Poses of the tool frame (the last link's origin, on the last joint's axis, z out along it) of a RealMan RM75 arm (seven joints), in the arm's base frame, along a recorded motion.
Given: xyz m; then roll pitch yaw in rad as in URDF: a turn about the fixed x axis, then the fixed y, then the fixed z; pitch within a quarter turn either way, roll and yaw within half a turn.
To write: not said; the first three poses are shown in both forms.
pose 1, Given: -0.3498 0.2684 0.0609 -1.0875 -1.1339 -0.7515
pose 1, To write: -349.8 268.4 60.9 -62.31 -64.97 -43.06
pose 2, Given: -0.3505 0.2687 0.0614 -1.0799 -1.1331 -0.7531
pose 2, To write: -350.5 268.7 61.4 -61.87 -64.92 -43.15
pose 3, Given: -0.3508 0.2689 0.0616 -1.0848 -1.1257 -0.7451
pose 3, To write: -350.8 268.9 61.6 -62.15 -64.50 -42.69
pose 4, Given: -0.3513 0.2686 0.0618 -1.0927 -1.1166 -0.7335
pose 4, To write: -351.3 268.6 61.8 -62.61 -63.98 -42.03
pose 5, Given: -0.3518 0.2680 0.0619 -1.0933 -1.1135 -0.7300
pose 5, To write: -351.8 268.0 61.9 -62.64 -63.80 -41.83
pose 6, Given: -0.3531 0.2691 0.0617 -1.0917 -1.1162 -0.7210
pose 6, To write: -353.1 269.1 61.7 -62.55 -63.95 -41.31
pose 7, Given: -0.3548 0.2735 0.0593 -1.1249 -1.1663 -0.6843
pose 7, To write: -354.8 273.5 59.3 -64.45 -66.82 -39.21
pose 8, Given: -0.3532 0.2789 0.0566 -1.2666 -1.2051 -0.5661
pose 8, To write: -353.2 278.9 56.6 -72.57 -69.05 -32.44
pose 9, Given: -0.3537 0.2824 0.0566 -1.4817 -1.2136 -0.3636
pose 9, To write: -353.7 282.4 56.6 -84.90 -69.53 -20.83
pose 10, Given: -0.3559 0.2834 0.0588 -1.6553 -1.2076 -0.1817
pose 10, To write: -355.9 283.4 58.8 -94.84 -69.19 -10.41
